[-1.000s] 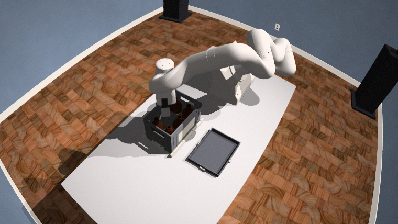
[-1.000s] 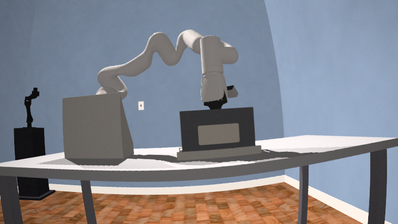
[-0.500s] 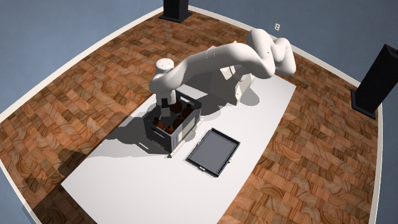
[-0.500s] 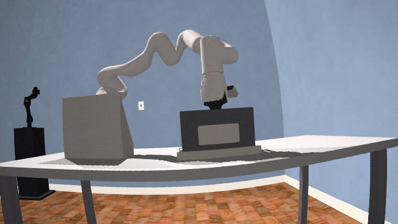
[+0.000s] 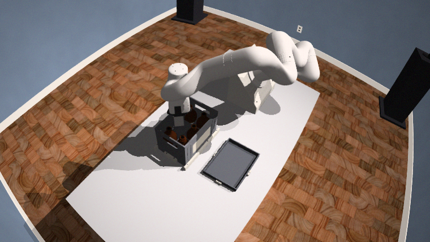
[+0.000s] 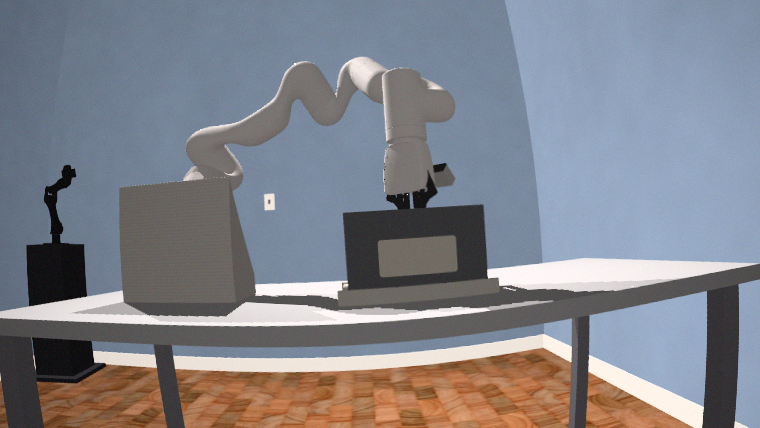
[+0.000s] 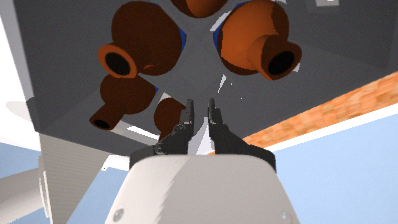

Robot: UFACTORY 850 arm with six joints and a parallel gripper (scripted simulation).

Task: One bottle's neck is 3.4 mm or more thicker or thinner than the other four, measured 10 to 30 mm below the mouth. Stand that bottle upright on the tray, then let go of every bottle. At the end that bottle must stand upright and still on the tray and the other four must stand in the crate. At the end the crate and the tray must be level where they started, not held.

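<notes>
Right now my hand is 7 cm above the dark grey crate, 4 cm to the right of it and 1 cm short of it. The rest, counted from my hand: dark tray: 32 cm to the left, 15 cm below, 3 cm ahead; bottle: 10 cm ahead, 8 cm to the left, 7 cm below.
</notes>
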